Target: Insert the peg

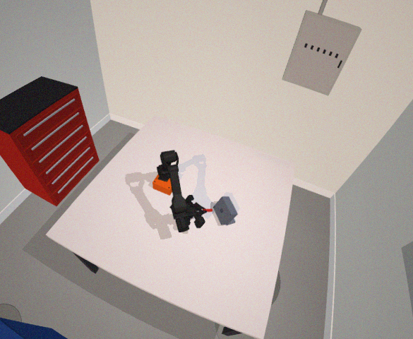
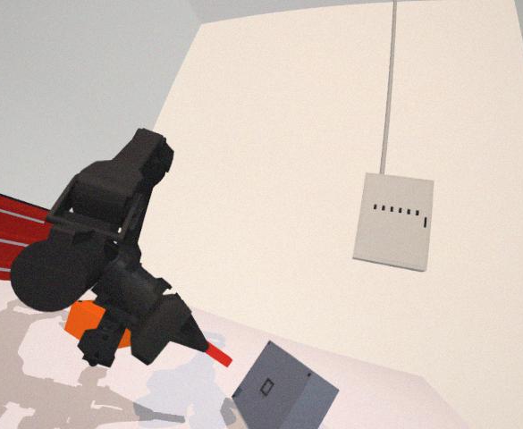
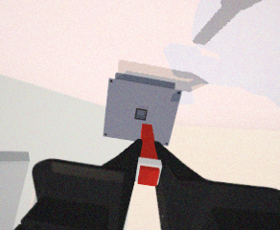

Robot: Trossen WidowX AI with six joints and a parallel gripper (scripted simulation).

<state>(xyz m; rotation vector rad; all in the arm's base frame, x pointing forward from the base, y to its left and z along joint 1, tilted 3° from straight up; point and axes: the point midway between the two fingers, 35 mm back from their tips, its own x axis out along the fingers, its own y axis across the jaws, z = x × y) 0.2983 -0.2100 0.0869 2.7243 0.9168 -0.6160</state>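
The grey sloped panel is 11 cm ahead of my gripper tip, 7 cm to the left of it and 6 cm below it. Round my gripper tip: red square peg 1 cm to the right, 1 cm behind, 1 cm above.
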